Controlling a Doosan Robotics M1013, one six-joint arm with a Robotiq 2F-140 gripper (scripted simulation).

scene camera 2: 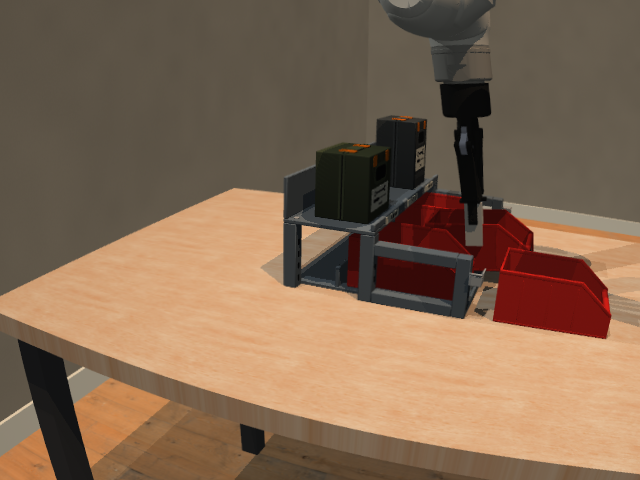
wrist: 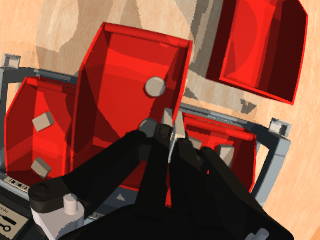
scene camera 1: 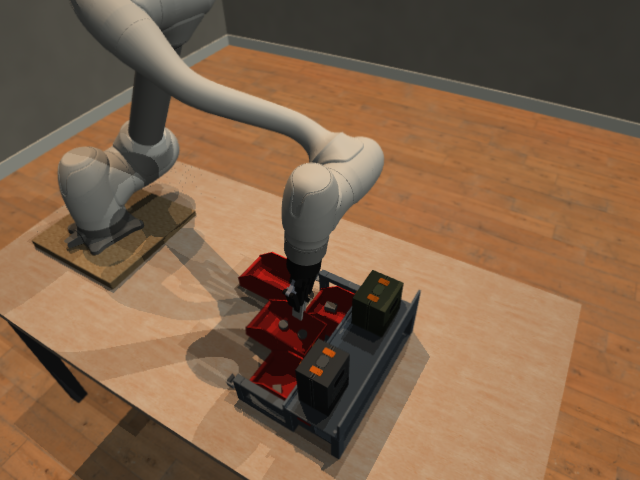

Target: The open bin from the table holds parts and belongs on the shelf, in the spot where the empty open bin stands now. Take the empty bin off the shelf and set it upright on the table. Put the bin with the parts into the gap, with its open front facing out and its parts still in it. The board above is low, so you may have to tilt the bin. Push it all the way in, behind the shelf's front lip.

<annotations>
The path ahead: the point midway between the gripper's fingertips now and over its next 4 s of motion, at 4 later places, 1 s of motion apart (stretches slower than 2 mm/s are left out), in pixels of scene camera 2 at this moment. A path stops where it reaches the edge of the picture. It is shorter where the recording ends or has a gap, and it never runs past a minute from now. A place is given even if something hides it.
The gripper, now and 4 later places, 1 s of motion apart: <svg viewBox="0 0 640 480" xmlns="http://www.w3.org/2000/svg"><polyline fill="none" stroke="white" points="474,244 468,244 459,243 457,244 458,230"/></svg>
</annotations>
